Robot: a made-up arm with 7 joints.
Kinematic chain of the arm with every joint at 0, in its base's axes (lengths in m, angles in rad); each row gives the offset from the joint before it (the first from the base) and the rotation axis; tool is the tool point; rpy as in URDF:
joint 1: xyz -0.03 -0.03 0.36 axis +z
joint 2: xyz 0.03 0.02 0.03 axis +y
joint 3: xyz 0 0.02 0.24 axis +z
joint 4: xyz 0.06 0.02 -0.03 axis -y
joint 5: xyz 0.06 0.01 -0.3 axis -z
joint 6: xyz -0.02 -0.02 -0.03 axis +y
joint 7: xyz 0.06 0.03 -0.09 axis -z
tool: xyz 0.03 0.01 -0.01 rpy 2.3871 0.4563 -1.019
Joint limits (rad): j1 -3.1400..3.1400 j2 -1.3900..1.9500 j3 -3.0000..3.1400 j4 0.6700..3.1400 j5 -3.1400..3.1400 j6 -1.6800..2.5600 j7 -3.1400..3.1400
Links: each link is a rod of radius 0.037 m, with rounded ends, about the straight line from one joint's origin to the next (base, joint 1, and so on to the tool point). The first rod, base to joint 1, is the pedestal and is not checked.
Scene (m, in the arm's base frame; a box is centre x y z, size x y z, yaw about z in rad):
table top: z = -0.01
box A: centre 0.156 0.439 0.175 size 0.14 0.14 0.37 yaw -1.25
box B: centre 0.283 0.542 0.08 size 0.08 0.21 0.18 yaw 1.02
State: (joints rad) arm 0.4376 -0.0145 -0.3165 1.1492 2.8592 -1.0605 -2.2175
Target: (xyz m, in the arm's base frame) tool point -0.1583 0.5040 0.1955
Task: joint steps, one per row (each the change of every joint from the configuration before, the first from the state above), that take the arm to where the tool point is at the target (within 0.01 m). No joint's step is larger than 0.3 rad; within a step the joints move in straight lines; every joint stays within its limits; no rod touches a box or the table.
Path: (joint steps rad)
1: 0.2889 0.0463 0.1250 0.1899 -0.0326 -0.0649 0.1874
2: 0.2889 0.0464 0.1250 0.1900 -0.0326 -0.0649 0.1875
3: 0.2889 0.0463 0.1250 0.1899 -0.0326 -0.0649 0.1874
4: 0.0247 0.2038 0.0845 -0.0178 0.0194 0.2330 -0.1646
5: 0.0247 0.2038 0.0844 -0.0178 0.0194 0.2331 -0.1646
6: 0.0247 0.2038 0.0845 -0.0179 0.0195 0.2330 -0.1647
7: 0.0247 0.2038 0.0844 -0.0178 0.0194 0.2330 -0.1646

